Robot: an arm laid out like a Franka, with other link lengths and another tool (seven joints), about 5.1 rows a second.
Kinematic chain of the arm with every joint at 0, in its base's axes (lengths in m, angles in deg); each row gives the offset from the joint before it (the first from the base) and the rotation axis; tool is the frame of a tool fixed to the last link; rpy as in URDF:
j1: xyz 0 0 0.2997 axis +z
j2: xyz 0 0 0 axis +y
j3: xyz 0 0 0.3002 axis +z
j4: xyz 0.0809 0 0 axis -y
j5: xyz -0.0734 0 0.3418 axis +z
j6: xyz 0 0 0 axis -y
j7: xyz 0.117 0 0 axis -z
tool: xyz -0.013 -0.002 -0.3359 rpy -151 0 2.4
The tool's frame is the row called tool.
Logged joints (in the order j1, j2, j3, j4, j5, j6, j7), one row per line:
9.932, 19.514, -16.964, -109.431, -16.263, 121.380, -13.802
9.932, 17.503, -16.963, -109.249, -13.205, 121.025, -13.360
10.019, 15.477, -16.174, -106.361, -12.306, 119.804, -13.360
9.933, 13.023, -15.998, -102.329, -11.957, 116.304, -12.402
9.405, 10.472, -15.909, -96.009, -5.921, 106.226, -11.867
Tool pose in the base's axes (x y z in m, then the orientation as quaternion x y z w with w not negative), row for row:
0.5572, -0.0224, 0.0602, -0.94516, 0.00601, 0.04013, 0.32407
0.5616, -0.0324, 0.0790, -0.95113, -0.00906, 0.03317, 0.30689
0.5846, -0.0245, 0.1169, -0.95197, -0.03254, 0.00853, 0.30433
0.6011, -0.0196, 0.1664, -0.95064, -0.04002, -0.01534, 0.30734
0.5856, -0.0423, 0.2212, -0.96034, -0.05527, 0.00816, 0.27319
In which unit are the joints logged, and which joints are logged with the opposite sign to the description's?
The joints are logged in degrees. Opposite sign: j5.
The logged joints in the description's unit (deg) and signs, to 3 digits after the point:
9.932, 19.514, -16.964, -109.431, 16.263, 121.380, -13.802
9.932, 17.503, -16.963, -109.249, 13.205, 121.025, -13.360
10.019, 15.477, -16.174, -106.361, 12.306, 119.804, -13.360
9.933, 13.023, -15.998, -102.329, 11.957, 116.304, -12.402
9.405, 10.472, -15.909, -96.009, 5.921, 106.226, -11.867

